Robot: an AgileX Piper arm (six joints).
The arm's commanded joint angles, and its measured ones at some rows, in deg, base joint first. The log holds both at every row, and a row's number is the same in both.
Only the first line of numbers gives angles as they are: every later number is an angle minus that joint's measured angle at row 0.
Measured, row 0:
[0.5 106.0 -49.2 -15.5 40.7 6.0]
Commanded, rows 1 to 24:
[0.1 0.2 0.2 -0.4 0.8 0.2]
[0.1 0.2 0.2 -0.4 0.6 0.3]
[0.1 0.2 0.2 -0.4 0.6 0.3]
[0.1 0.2 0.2 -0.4 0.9 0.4]
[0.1 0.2 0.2 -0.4 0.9 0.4]
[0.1 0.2 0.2 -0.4 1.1 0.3]
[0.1 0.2 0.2 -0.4 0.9 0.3]
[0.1 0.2 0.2 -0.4 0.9 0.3]
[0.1 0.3 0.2 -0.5 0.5 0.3]
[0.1 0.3 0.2 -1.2 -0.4 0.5]
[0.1 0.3 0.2 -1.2 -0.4 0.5]
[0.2 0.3 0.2 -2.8 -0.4 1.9]
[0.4 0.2 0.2 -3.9 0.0 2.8]
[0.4 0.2 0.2 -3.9 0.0 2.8]
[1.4 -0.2 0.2 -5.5 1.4 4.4]
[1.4 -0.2 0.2 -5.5 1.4 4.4]
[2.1 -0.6 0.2 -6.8 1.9 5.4]
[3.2 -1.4 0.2 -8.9 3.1 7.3]
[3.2 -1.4 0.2 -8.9 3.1 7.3]
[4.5 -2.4 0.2 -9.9 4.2 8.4]
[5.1 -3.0 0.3 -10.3 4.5 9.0]
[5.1 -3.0 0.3 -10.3 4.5 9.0]
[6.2 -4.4 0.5 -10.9 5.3 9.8]
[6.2 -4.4 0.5 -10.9 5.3 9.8]
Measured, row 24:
[4.7 -2.4 0.0 -8.9 3.6 8.0]
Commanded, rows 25 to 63:
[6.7 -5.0 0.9 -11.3 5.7 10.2]
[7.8 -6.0 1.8 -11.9 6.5 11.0]
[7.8 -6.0 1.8 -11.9 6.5 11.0]
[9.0 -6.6 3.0 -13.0 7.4 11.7]
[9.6 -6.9 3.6 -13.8 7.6 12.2]
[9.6 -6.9 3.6 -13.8 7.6 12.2]
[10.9 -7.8 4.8 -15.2 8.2 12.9]
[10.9 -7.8 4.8 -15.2 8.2 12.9]
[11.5 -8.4 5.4 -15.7 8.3 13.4]
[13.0 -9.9 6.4 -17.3 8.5 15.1]
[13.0 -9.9 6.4 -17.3 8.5 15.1]
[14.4 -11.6 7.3 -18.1 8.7 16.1]
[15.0 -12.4 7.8 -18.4 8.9 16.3]
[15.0 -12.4 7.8 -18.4 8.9 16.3]
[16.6 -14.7 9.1 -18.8 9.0 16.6]
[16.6 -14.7 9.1 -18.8 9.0 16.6]
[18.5 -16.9 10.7 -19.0 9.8 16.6]
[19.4 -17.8 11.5 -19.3 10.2 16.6]
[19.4 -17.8 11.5 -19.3 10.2 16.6]
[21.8 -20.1 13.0 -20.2 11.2 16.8]
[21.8 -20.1 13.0 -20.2 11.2 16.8]
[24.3 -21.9 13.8 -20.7 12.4 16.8]
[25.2 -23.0 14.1 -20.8 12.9 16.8]
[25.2 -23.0 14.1 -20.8 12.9 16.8]
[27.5 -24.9 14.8 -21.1 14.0 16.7]
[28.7 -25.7 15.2 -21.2 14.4 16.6]
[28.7 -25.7 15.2 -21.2 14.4 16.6]
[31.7 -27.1 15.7 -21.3 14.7 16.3]
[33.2 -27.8 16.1 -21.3 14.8 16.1]
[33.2 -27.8 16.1 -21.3 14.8 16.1]
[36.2 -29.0 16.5 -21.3 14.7 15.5]
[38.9 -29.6 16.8 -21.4 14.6 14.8]
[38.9 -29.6 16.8 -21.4 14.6 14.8]
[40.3 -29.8 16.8 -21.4 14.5 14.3]
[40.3 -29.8 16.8 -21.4 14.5 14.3]
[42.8 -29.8 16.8 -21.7 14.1 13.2]
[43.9 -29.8 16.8 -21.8 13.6 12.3]
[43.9 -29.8 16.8 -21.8 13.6 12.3]
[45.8 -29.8 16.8 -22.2 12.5 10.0]
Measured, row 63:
[43.3 -29.3 16.7 -18.2 12.8 13.0]
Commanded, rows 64 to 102:
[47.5 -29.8 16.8 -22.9 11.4 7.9]
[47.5 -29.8 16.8 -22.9 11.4 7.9]
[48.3 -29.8 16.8 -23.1 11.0 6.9]
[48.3 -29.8 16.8 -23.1 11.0 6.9]
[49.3 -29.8 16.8 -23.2 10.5 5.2]
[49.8 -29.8 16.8 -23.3 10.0 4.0]
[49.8 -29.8 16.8 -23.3 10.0 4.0]
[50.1 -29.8 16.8 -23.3 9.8 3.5]
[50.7 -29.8 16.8 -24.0 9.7 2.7]
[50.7 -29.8 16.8 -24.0 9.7 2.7]
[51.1 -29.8 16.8 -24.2 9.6 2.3]
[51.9 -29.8 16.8 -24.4 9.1 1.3]
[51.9 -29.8 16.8 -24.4 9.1 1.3]
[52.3 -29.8 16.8 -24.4 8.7 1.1]
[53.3 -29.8 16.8 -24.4 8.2 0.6]
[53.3 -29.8 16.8 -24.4 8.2 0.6]
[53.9 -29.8 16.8 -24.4 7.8 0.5]
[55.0 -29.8 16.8 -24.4 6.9 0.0]
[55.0 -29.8 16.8 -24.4 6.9 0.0]
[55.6 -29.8 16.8 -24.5 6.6 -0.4]
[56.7 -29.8 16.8 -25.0 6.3 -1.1]
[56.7 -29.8 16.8 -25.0 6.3 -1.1]
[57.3 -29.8 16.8 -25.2 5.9 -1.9]
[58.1 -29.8 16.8 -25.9 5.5 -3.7]
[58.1 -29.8 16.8 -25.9 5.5 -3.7]
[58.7 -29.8 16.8 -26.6 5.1 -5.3]
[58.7 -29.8 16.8 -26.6 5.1 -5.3]
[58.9 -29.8 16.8 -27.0 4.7 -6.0]
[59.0 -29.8 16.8 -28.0 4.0 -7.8]
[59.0 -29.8 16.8 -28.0 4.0 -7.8]
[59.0 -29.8 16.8 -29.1 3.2 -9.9]
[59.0 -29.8 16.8 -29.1 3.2 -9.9]
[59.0 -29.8 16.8 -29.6 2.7 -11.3]
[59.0 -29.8 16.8 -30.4 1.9 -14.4]
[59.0 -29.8 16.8 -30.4 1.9 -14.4]
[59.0 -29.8 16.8 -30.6 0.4 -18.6]
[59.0 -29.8 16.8 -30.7 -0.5 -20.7]
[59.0 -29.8 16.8 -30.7 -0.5 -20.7]
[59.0 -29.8 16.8 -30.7 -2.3 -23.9]
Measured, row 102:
[58.9 -29.3 16.9 -27.4 0.8 -18.8]
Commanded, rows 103 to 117:
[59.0 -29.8 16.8 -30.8 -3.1 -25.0]
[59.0 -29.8 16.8 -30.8 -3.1 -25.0]
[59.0 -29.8 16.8 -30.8 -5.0 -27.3]
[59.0 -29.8 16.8 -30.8 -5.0 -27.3]
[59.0 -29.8 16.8 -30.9 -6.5 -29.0]
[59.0 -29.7 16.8 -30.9 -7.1 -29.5]
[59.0 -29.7 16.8 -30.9 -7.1 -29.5]
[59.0 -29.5 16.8 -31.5 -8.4 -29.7]
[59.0 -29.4 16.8 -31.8 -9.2 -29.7]
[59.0 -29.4 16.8 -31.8 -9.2 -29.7]
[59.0 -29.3 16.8 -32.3 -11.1 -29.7]
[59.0 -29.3 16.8 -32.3 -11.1 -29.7]
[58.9 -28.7 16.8 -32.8 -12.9 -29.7]
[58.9 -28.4 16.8 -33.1 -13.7 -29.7]
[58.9 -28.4 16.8 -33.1 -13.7 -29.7]
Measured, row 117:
[58.9 -28.6 17.0 -29.6 -9.5 -29.2]
